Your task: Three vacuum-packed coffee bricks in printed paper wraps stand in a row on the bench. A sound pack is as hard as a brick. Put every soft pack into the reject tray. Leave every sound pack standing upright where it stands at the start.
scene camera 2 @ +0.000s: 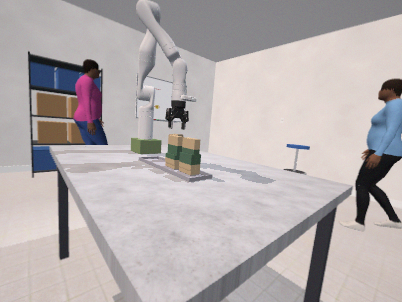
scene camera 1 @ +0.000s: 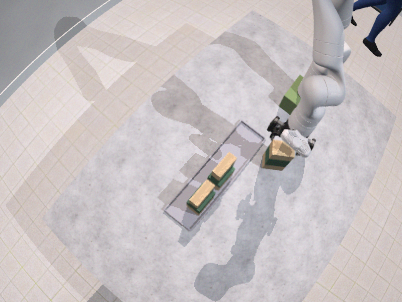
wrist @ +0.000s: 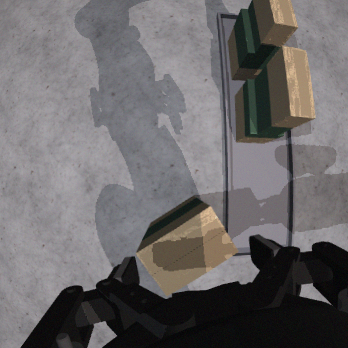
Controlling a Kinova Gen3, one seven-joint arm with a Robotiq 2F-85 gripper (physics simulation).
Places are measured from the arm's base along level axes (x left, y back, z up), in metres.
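Pixels of known places: gripper, fingertip midpoint: (scene camera 2: pixel 176 129) (scene camera 1: pixel 284 145) (wrist: pixel 194 259); arm's base at its link origin: (scene camera 2: pixel 145 138).
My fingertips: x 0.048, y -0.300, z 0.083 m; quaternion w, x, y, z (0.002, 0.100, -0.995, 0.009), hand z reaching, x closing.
For each thing: its top centre in the pictures, then the offset to it from my fingertips. "*": a spot on its surface instead.
- coffee pack at its top centre: (wrist: pixel 179 241) (scene camera 1: pixel 283 152) dx +0.009, dy -0.005, dz -0.027 m
- reject tray at its top centre: (wrist: pixel 260 122) (scene camera 1: pixel 218 172) (scene camera 2: pixel 170 164) dx -0.117, dy -0.154, dz -0.154 m
- far end at a spot on its surface: (wrist: pixel 262 37) * dx -0.083, dy -0.231, dz -0.057 m
One coffee pack (scene camera 1: pixel 277 156) (wrist: pixel 187 245), tan with a dark green band, stands upright on the bench beside one end of the reject tray (scene camera 1: pixel 246 136) (scene camera 2: pixel 205 176) (wrist: pixel 260 185). It cannot be made out in scene camera 2. Two similar packs stand upright in the tray: one nearer the middle (scene camera 1: pixel 222 169) (scene camera 2: pixel 173 150) (wrist: pixel 280 95) and one nearer the far end (scene camera 1: pixel 201 196) (scene camera 2: pixel 190 156) (wrist: pixel 262 37). My gripper (scene camera 1: pixel 293 137) (scene camera 2: pixel 178 126) (wrist: pixel 194 259) is open and empty above the pack outside the tray. In the wrist view, that pack's top shows between the fingertips, turned at an angle to them.
The green base block (scene camera 1: pixel 290 101) (scene camera 2: pixel 146 145) stands at the back of the bench, near the arm. A person in pink (scene camera 2: pixel 88 107) stands by the shelf unit behind the bench. A person in light blue (scene camera 2: pixel 388 127) and a blue stool (scene camera 2: pixel 298 147) are on the right.
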